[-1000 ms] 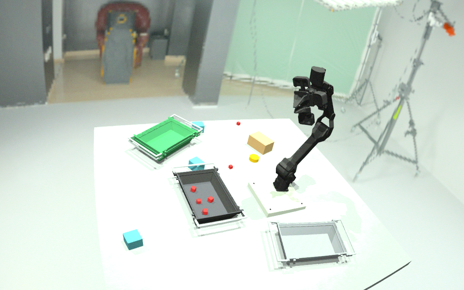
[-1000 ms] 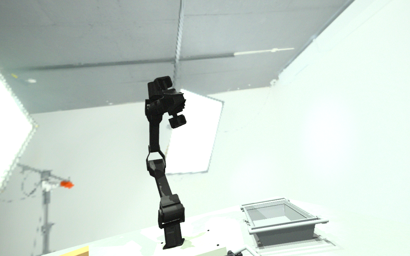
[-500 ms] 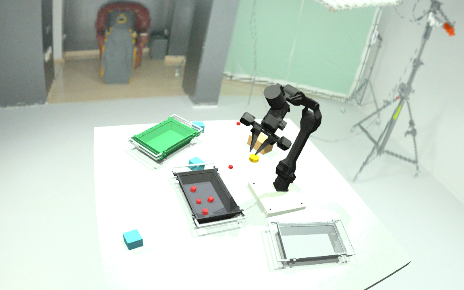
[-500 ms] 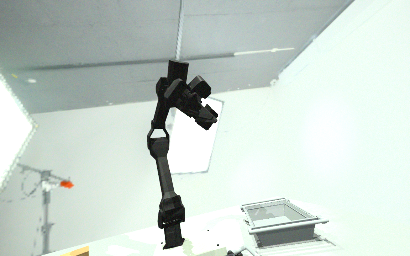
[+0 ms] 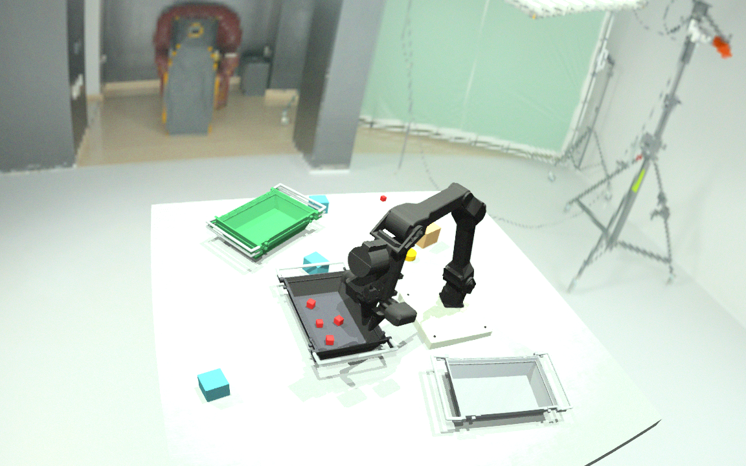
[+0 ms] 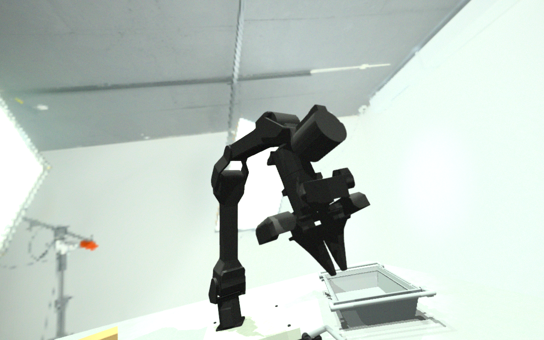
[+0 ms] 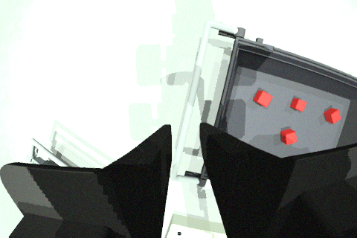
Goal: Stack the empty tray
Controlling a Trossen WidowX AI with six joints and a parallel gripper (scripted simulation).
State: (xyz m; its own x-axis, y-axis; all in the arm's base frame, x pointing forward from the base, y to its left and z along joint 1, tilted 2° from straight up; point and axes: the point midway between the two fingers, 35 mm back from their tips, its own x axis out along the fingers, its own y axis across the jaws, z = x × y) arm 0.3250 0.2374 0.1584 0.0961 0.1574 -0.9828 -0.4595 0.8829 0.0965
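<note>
My gripper tip is 5 cm short of the red block, 10 cm to the left of it and 15 cm above it. Round my gripper tip: yellow disc (25 cm behind, 48 cm to the right, 15 cm below); grey tray (35 cm behind, 12 cm to the left, 12 cm below); tan box (32 cm behind, 60 cm to the right, 13 cm below).
</note>
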